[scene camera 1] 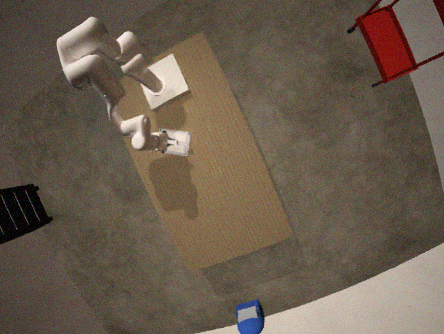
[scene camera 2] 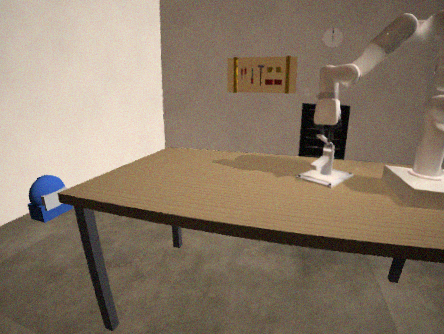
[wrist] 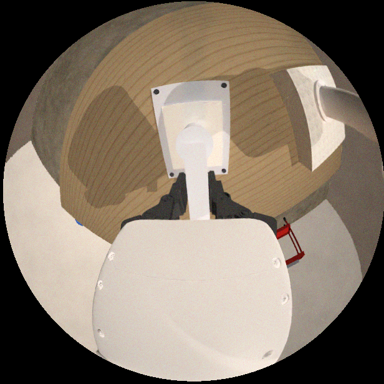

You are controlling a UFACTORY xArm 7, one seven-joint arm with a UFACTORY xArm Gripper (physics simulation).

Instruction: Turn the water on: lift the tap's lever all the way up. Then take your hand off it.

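Frame: origin at the arm's base, x left, y back, z up, level; millimetres.
Seen in the pictures: gripper, fingertip midpoint: [scene camera 1: 169, 141] [scene camera 2: 325, 141]; arm's base, origin of the base link: [scene camera 1: 157, 86] [scene camera 2: 424, 175].
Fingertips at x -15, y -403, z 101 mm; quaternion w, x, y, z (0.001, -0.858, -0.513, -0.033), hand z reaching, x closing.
Note:
Offsets run from my fingertips to a thing's middle. "*": to the spot under its first point. Level surfaces: height alone.
The white tap @(* dx -10, dy +21, dz -92 mm) [scene camera 2: 328, 162] [wrist: 194, 141] stands upright on its light base plate @(* dx +29, dy -53, dz -153 mm) [scene camera 2: 309, 176] [wrist: 192, 88] on the table. Its white lever @(dx +9, dy -5, dz +9 mm) [scene camera 2: 322, 138] [wrist: 197, 195] slants upward from the top of the tap, with its free end higher than its joint. My gripper [scene camera 2: 326, 134] [wrist: 197, 181] is above the base plate, with its dark fingers on both sides of the lever, shut on it. In the wrist view the palm housing hides the lever's far end. In scene camera 1 the fingers are small and hard to make out.
The wooden table @(dz -165 mm) [scene camera 1: 220, 190] [scene camera 2: 200, 195] bears the arm's white base block [scene camera 1: 177, 82] [scene camera 2: 410, 187] [wrist: 325, 135], beside the tap's plate. A black rack [scene camera 1: 35, 205] [scene camera 2: 303, 130], a red cart [scene camera 1: 385, 45] and a blue object [scene camera 1: 250, 325] [scene camera 2: 47, 190] are off the table.

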